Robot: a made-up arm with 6 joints.
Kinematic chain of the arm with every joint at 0, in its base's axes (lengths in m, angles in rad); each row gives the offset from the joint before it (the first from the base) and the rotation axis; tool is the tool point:
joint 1: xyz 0 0 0.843 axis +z
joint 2: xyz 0.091 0 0 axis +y
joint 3: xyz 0 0 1.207 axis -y
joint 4: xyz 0 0 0.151 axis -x
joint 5: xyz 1.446 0 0 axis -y
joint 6: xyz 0.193 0 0 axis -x
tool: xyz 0 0 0
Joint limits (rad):
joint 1: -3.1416..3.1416
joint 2: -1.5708..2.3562
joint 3: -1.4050..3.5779
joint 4: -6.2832..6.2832
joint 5: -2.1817..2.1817
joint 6: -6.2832..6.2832
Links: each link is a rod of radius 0.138 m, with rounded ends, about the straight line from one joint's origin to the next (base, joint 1, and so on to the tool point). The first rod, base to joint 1, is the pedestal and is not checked.
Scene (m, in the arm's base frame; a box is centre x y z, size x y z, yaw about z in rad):
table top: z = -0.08
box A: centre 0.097 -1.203 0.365 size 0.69 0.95 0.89 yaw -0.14
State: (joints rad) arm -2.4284 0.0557 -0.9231 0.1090 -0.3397 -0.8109
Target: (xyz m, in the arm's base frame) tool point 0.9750 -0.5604 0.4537
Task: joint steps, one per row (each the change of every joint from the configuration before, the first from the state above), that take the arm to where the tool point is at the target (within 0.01 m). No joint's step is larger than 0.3 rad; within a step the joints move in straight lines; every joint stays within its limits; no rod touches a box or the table.
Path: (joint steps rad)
1: 0.2905 -0.0924 0.0827 0.0398 0.0508 -0.2306
2: 0.2905 -0.0924 0.0827 0.0399 0.0509 -0.2306
3: 0.2904 -0.0924 0.0827 0.0398 0.0508 -0.2305
4: 0.2905 -0.0923 0.0827 0.0398 0.0508 -0.2306
5: 0.1864 0.1695 -0.0731 -0.0643 -0.0421 0.2306
6: 0.1863 0.1695 -0.0732 -0.0644 -0.0421 0.2305
7: 0.1864 0.1695 -0.0732 -0.0644 -0.0421 0.2306
8: 0.1863 0.1696 -0.0731 -0.0644 -0.0421 0.2306

